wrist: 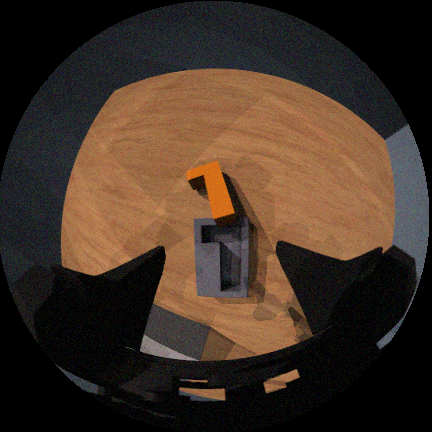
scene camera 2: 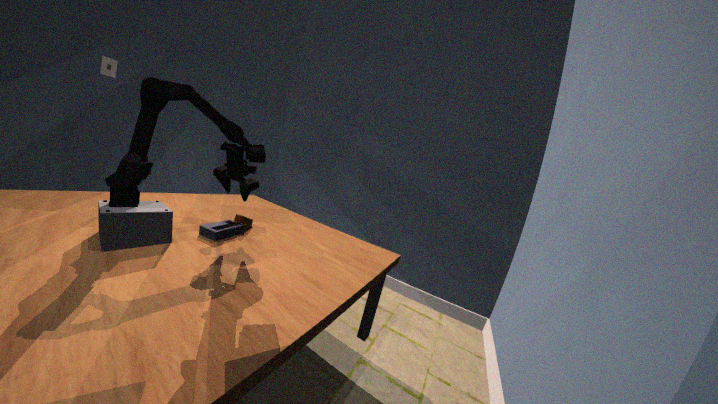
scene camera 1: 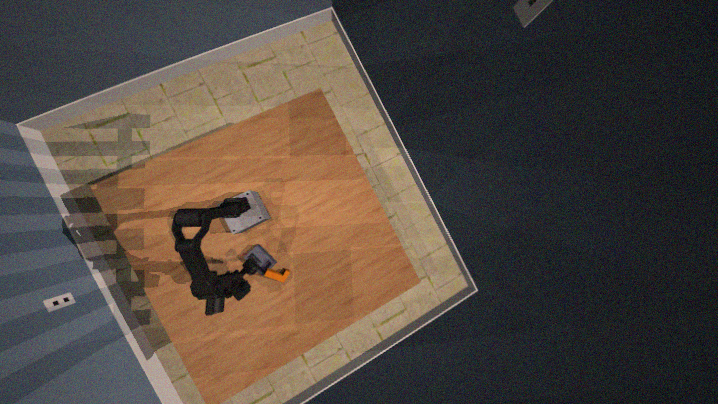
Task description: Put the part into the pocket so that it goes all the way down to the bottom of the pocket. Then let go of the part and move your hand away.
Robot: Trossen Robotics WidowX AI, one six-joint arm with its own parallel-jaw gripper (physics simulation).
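Places are measured from the arm's base along level axes (x ahead, y left, z up), in centimetres.
Pixels of known places: gripper, fingertip midpoint: [wrist: 221, 249] [scene camera 2: 236, 196] [scene camera 1: 254, 274]; arm's base, link origin: [scene camera 2: 123, 204] [scene camera 1: 242, 205].
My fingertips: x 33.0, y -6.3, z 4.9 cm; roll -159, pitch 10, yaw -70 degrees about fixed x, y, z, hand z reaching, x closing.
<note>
For each thing: its top centre in the pictures, then the offset to it from my fingertips. Level surfaces: height alone.
- orange L-shaped part, top centre: [wrist: 204, 187] [scene camera 2: 241, 212] [scene camera 1: 275, 274] dx +5.6, dy +5.2, dz -8.3 cm
- grey-blue block, top centre: [wrist: 220, 260] [scene camera 2: 223, 225] [scene camera 1: 259, 260] dx -4.1, dy -0.2, dz -11.7 cm
- wooden table, surface height: dz -15.3 cm
The orange L-shaped part [scene camera 1: 277, 274] [scene camera 2: 244, 220] [wrist: 218, 192] lies outside the pocket, turned relative to it. The end of its long leg meets or overlaps the block's short rim, and it looks slightly tilted; the contact is not clear. The grey-blue block [scene camera 1: 264, 253] [scene camera 2: 213, 232] [wrist: 207, 272] sits on the table, and its L-shaped pocket [wrist: 230, 265] shows empty. My gripper [scene camera 2: 235, 194] [wrist: 221, 249] is open, with nothing between the fingers, and hangs well above the block. In scene camera 1 the arm covers part of the block.
The grey base box [scene camera 1: 256, 216] [scene camera 2: 135, 228] [wrist: 175, 325] of the arm stands near the block. The wooden table [scene camera 1: 341, 211] [scene camera 2: 311, 261] [wrist: 300, 150] carries shadows of the arm. Its edge and a dark leg [scene camera 2: 371, 309] show in scene camera 2.
</note>
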